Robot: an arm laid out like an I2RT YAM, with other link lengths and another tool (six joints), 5 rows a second.
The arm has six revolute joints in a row. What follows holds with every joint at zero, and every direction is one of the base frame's.
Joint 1 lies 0.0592 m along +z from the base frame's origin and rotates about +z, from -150.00 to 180.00 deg.
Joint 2 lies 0.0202 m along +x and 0.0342 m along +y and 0.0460 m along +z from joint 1 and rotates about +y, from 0.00 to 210.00 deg.
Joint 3 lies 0.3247 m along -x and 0.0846 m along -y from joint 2 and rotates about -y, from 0.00 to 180.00 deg.
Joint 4 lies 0.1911 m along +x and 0.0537 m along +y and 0.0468 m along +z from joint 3 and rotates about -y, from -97.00 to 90.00 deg.
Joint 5 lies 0.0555 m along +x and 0.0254 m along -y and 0.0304 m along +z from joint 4 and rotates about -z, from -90.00 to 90.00 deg.
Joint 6 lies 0.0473 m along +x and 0.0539 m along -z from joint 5 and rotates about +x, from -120.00 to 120.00 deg.
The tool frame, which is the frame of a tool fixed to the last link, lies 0.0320 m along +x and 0.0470 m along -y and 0.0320 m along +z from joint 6; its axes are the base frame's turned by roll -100.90, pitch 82.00 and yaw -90.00 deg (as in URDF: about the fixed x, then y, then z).
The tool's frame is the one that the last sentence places.
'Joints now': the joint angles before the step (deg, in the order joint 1, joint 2, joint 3, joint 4, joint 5, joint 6). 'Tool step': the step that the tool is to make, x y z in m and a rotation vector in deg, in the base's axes. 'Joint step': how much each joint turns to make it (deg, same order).
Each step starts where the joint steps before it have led.
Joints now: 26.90 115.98 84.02 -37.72 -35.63 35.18
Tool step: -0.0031 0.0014 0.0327 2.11 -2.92 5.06
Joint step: -0.24 -2.67 4.60 -7.28 -2.37 -5.96
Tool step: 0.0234 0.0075 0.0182 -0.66 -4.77 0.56
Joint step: 0.00 2.39 8.60 -3.39 2.33 -1.91
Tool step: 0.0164 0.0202 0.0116 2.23 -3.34 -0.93
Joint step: 1.64 2.10 5.98 1.88 0.73 3.06
